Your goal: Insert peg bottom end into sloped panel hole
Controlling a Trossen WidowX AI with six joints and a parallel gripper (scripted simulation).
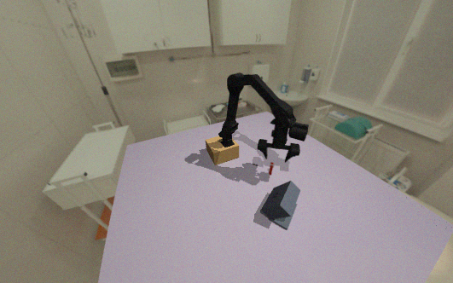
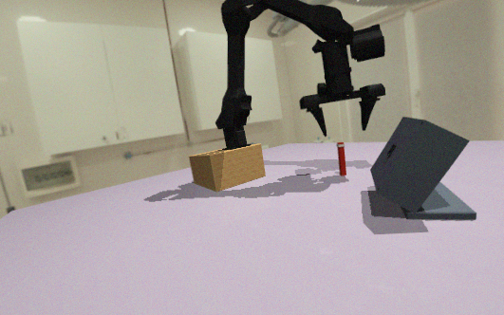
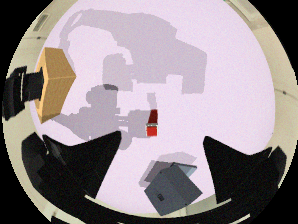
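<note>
Now: the red peg 1 cm behind my gripper tip, 1 cm to the right of it and 4 cm below it. The rest, counted from my gripper tip: dark grey sloped panel 17 cm ahead, 11 cm to the right, 3 cm below.
</note>
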